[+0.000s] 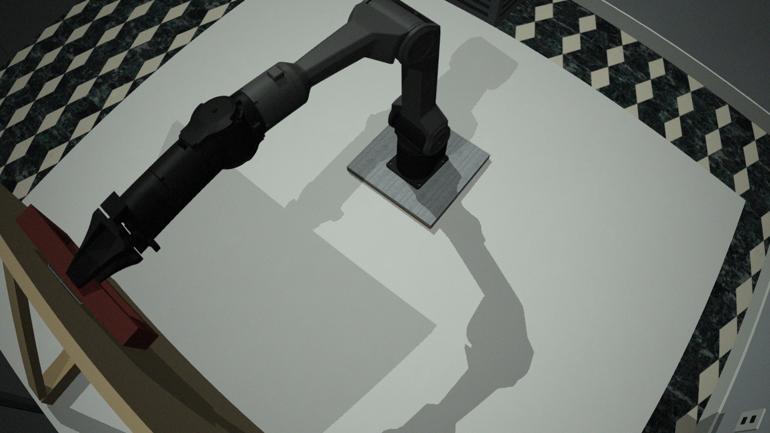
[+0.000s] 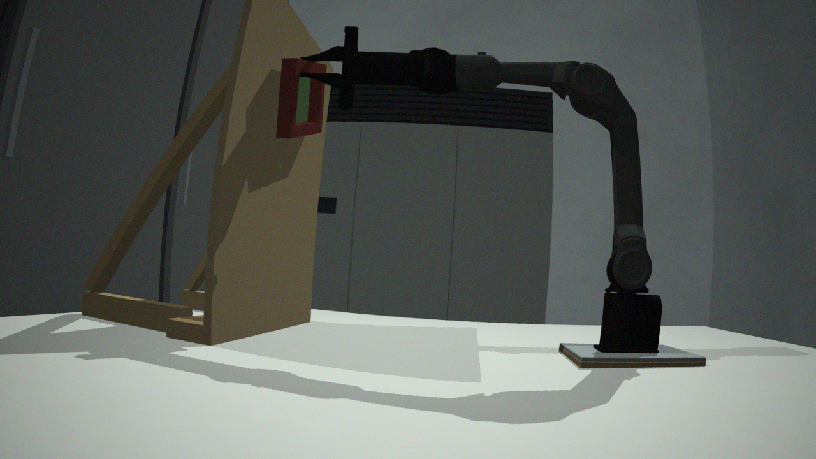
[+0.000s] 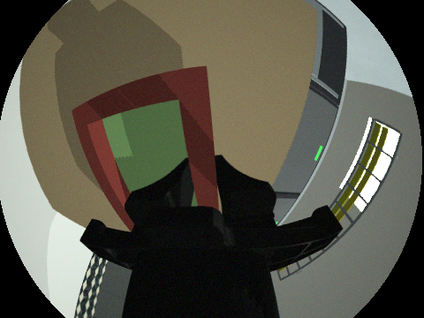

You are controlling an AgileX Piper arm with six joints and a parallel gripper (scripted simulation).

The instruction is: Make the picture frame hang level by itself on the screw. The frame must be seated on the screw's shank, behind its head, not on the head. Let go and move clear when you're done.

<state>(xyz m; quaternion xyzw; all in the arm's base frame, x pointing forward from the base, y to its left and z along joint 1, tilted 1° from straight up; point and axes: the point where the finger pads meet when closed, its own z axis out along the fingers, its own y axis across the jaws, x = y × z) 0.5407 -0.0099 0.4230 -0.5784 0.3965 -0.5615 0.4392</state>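
My hand is 5 cm above the picture frame, 2 cm to the left of it and 1 cm short of it. From my hand the other things lie so: upright wooden board (18 cm below, 3 cm ahead, 1 cm to the right).
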